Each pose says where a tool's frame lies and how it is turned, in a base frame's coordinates. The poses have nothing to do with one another.
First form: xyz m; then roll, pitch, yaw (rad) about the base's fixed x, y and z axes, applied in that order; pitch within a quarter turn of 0, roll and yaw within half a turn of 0.
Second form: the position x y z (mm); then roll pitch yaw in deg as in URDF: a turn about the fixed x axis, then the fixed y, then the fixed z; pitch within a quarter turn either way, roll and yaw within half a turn. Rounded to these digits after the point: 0 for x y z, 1 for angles.
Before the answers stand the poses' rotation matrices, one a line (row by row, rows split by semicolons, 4 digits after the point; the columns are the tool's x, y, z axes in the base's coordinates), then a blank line. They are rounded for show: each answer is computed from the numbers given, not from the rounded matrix.
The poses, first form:
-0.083 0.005 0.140 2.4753 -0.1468 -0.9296
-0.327 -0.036 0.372 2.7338 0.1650 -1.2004
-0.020 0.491 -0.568 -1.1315 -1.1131 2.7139
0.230 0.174 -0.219 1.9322 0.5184 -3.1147
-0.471 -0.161 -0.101 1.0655 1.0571 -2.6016
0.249 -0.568 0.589 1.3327 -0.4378 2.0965
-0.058 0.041 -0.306 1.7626 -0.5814 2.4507
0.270 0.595 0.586 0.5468 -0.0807 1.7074
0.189 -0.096 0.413 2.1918 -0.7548 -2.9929
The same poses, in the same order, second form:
0.5917 -0.6841 -0.4265; -0.7928 -0.3978 -0.4619; 0.1463 0.6114 -0.7777
0.3571 -0.8322 -0.4243; -0.9195 -0.3930 -0.0030; -0.1643 0.3912 -0.9055
-0.4021 -0.9152 -0.0282; 0.1833 -0.0502 -0.9818; 0.8971 -0.3999 0.1879
-0.8683 -0.4728 0.1500; -0.0234 0.3410 0.9398; -0.4955 0.8125 -0.3071
-0.4215 -0.4048 -0.8115; -0.2526 -0.8070 0.5338; -0.8709 0.4300 0.2379
-0.4545 0.0027 0.8907; 0.7834 -0.4747 0.4012; 0.4239 0.8801 0.2136
-0.6441 0.5370 0.5449; 0.5325 -0.1966 0.8233; 0.5492 0.8204 -0.1593
-0.1357 -0.8405 0.5245; 0.9875 -0.1578 0.0026; 0.0806 0.5183 0.8514
-0.7204 0.4649 -0.5147; -0.1079 0.6580 0.7453; 0.6851 0.5924 -0.4238

-83 5 140 141.8 -8.4 -53.3
-327 -36 372 156.6 9.5 -68.8
-20 491 -568 -64.8 -63.8 155.5
230 174 -219 110.7 29.7 -178.5
-471 -161 -101 61.0 60.6 -149.1
249 -568 589 76.4 -25.1 120.1
-58 41 -306 101.0 -33.3 140.4
270 595 586 31.3 -4.6 97.8
189 -96 413 125.6 -43.2 -171.5

